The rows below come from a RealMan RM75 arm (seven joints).
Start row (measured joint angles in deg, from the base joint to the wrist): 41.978, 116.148, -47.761, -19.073, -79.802, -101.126, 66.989
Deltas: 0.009, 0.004, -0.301, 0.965, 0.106, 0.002, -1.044; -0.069, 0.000, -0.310, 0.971, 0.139, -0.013, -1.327; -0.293, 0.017, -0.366, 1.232, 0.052, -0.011, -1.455; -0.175, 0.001, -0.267, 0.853, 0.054, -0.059, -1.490; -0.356, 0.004, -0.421, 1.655, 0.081, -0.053, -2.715; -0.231, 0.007, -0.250, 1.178, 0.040, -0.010, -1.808; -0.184, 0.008, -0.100, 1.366, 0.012, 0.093, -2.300; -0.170, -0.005, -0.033, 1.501, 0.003, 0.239, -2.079
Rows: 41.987, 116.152, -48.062, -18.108, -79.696, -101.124, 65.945; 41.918, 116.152, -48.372, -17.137, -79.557, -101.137, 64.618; 41.625, 116.169, -48.738, -15.905, -79.505, -101.148, 63.163; 41.450, 116.170, -49.005, -15.052, -79.451, -101.207, 61.673; 41.094, 116.174, -49.426, -13.397, -79.370, -101.260, 58.958; 40.863, 116.181, -49.676, -12.219, -79.330, -101.270, 57.150; 40.679, 116.189, -49.776, -10.853, -79.318, -101.177, 54.850; 40.509, 116.184, -49.809, -9.352, -79.315, -100.938, 52.771
